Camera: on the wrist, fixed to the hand. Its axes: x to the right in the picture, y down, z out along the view.
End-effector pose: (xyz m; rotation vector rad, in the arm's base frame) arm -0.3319 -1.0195 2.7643 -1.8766 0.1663 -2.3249
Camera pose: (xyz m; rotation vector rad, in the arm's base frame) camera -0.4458 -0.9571 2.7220 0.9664 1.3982 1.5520
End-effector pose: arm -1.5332 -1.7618 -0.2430 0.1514 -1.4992 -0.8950
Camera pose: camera -1.4457 -1.8369 -0.3163 1.8953 -1.1640 -1.7116
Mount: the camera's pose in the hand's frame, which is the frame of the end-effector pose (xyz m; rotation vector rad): -0.0286 -0.0590 -0.1198 0.4087 0.1570 -1.6545
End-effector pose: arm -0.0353 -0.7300 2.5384 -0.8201 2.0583 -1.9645
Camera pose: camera -0.0546 -0.6105 2.6017 1.5634 -0.3499 1.6104
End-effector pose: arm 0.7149 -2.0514 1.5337 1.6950 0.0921 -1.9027
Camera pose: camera 0.7947 -1.9416 1.5186 -1.2224 -0.9366 1.5921
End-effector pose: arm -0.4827 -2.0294 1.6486 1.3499 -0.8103 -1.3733
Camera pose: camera -0.3815 -1.9648 1.5835 -2.1136 -0.3429 1.8257
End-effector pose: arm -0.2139 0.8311 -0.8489 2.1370 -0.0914 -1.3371
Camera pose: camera -0.1426 0.9441 -0.8208 -1.6998 -1.3100 1.2964
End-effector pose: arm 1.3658 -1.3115 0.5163 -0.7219 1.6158 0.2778
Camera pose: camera 1.3051 -1.4163 0.5795 -1.4856 0.7168 -1.2676
